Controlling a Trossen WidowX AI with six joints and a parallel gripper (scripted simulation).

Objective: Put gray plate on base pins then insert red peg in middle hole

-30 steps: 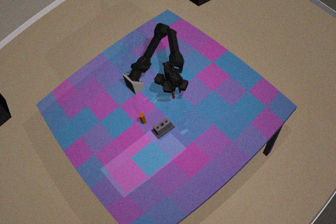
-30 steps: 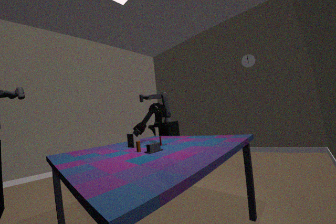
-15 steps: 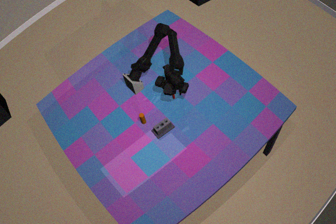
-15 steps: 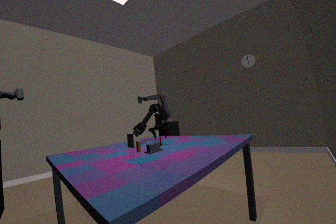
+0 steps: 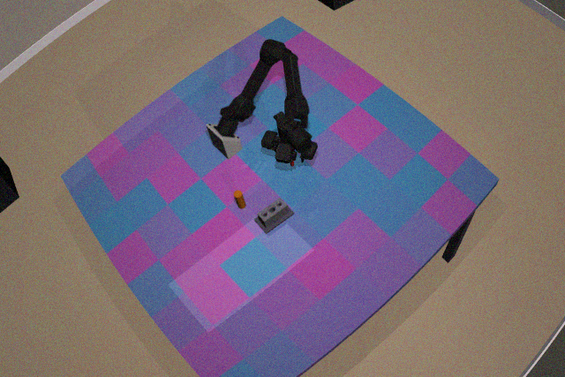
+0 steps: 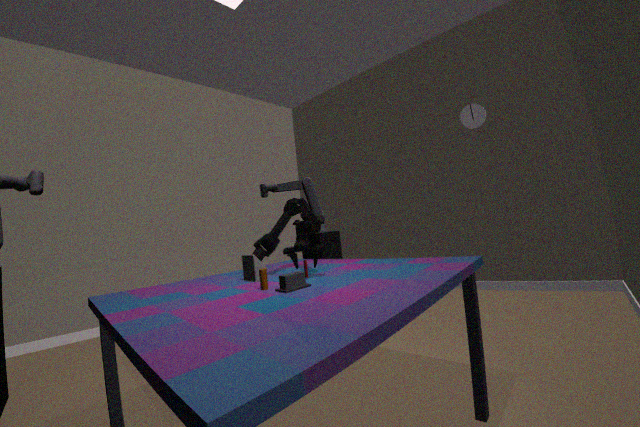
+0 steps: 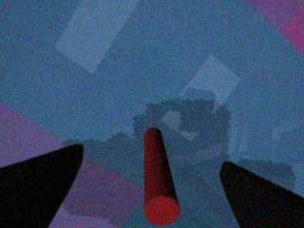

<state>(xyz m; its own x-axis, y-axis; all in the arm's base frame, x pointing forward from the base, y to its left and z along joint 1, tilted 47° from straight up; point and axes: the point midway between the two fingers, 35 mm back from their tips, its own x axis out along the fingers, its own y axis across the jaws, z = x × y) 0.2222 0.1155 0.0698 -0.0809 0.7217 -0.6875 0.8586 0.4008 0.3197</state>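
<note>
Right now my gripper tip is 13 cm short of the gray plate and 18 cm to the left of it. Round my gripper tip: red peg: right at my gripper tip; then orange cylinder: 1 cm ahead, 24 cm to the right; then dark base: 13 cm ahead, 18 cm to the right, 3 cm below.
</note>
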